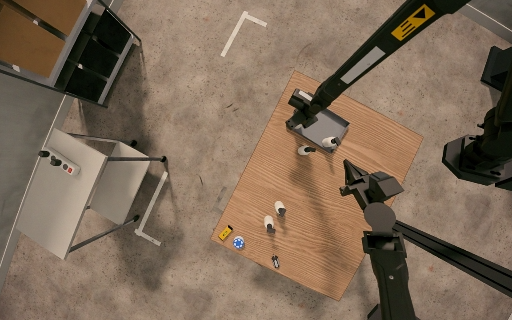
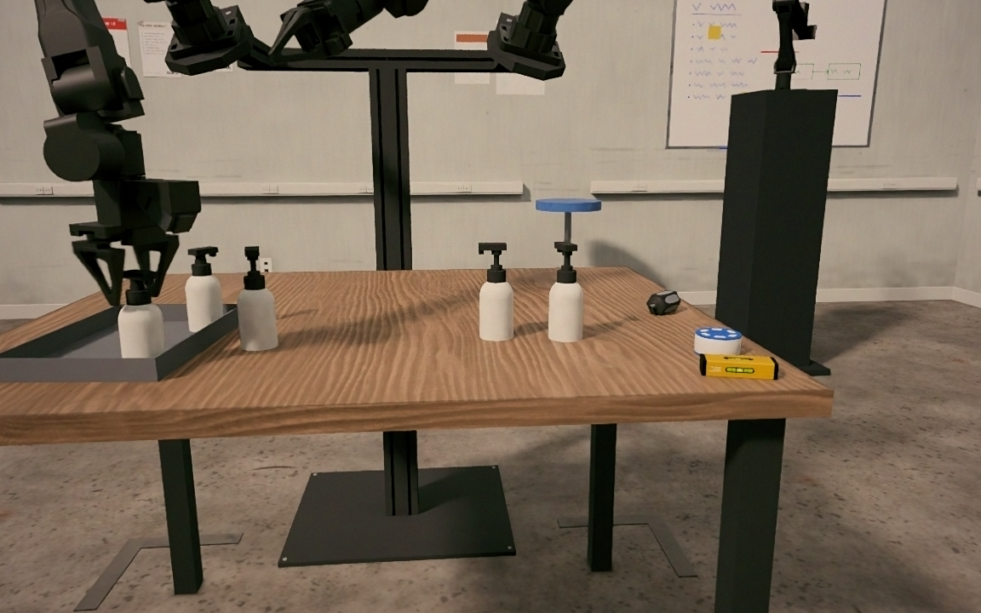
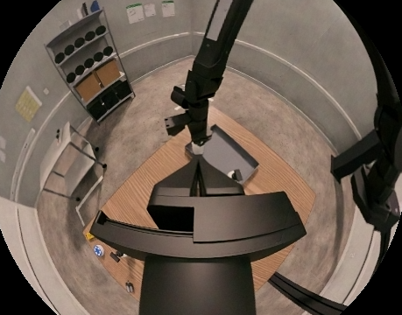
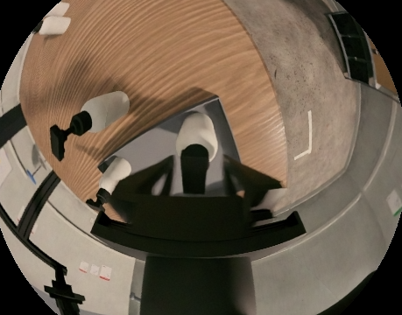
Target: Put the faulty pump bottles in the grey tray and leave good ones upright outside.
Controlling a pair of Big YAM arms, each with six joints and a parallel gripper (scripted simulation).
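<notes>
My right gripper is now 110 mm past the grey tray, 40 mm to the left of it and 90 mm above it. Also, from my right hand: black object 200 mm behind, 770 mm to the left, 80 mm below.
</notes>
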